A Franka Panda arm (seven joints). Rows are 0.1 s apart.
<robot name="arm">
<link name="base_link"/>
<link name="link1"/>
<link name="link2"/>
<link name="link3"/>
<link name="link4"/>
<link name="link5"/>
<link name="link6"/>
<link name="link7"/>
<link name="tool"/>
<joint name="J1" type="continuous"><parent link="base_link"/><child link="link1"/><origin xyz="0.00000 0.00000 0.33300" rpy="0.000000 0.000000 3.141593"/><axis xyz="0 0 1"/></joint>
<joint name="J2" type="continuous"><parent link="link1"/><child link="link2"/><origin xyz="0.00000 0.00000 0.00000" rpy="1.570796 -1.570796 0.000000"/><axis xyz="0 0 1"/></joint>
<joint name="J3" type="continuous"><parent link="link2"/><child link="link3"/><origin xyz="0.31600 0.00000 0.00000" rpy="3.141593 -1.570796 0.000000"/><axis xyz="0 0 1"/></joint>
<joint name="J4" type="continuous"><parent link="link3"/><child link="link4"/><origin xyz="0.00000 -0.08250 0.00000" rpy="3.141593 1.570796 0.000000"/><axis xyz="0 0 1"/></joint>
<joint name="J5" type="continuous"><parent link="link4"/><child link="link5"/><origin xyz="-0.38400 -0.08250 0.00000" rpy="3.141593 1.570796 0.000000"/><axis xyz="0 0 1"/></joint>
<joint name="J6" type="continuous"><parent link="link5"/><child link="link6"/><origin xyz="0.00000 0.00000 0.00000" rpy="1.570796 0.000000 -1.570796"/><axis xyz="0 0 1"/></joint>
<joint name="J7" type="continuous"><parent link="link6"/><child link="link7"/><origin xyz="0.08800 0.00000 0.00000" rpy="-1.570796 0.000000 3.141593"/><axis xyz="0 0 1"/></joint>
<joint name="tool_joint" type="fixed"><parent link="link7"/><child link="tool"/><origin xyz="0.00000 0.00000 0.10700" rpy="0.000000 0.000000 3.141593"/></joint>
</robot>
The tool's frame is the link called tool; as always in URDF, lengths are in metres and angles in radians. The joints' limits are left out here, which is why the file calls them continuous.
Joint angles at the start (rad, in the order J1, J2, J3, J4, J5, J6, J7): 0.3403, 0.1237, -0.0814, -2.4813, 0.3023, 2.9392, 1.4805
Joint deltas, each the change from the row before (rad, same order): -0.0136, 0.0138, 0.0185, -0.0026, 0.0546, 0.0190, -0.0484; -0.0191, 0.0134, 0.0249, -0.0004, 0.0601, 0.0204, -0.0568; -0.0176, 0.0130, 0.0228, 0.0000, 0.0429, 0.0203, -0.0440; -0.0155, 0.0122, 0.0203, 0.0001, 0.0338, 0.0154, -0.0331; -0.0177, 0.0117, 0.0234, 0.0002, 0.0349, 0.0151, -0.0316; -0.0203, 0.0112, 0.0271, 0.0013, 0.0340, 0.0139, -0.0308; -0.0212, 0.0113, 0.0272, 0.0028, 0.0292, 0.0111, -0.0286; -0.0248, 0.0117, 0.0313, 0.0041, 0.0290, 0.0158, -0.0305; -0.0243, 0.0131, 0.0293, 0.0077, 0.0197, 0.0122, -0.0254
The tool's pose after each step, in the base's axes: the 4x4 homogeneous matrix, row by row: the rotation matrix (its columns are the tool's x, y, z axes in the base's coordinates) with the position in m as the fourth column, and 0 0 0 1 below. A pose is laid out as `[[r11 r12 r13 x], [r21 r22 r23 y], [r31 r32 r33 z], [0 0 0 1]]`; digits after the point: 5 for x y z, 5 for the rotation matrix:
[[0.08419 -0.94558 0.31432 0.49107], [-0.98893 -0.04061 0.14273 0.10812], [-0.12220 -0.32285 -0.93853 0.26884], [0 0 0 1]]
[[0.08777 -0.94328 0.32020 0.49060], [-0.98766 -0.04055 0.15128 0.10619], [-0.12972 -0.32952 -0.93519 0.26342], [0 0 0 1]]
[[0.09301 -0.94055 0.32667 0.49023], [-0.98689 -0.04364 0.15536 0.10497], [-0.13186 -0.33684 -0.93228 0.25847], [0 0 0 1]]
[[0.09559 -0.93938 0.32929 0.48955], [-0.98642 -0.04500 0.15797 0.10425], [-0.13358 -0.33992 -0.93092 0.25351], [0 0 0 1]]
[[0.09621 -0.93842 0.33182 0.48865], [-0.98595 -0.04411 0.16113 0.10387], [-0.13657 -0.34266 -0.92948 0.24873], [0 0 0 1]]
[[0.09775 -0.93742 0.33420 0.48786], [-0.98526 -0.04378 0.16538 0.10422], [-0.14040 -0.34544 -0.92788 0.24445], [0 0 0 1]]
[[0.10084 -0.93674 0.33519 0.48746], [-0.98443 -0.04519 0.16985 0.10477], [-0.14396 -0.34710 -0.92671 0.24042], [0 0 0 1]]
[[0.10537 -0.93418 0.34089 0.48765], [-0.98362 -0.04751 0.17387 0.10550], [-0.14623 -0.35363 -0.92389 0.23719], [0 0 0 1]]
[[0.11244 -0.93173 0.34530 0.48906], [-0.98258 -0.05251 0.17825 0.10668], [-0.14795 -0.35933 -0.92141 0.23433], [0 0 0 1]]

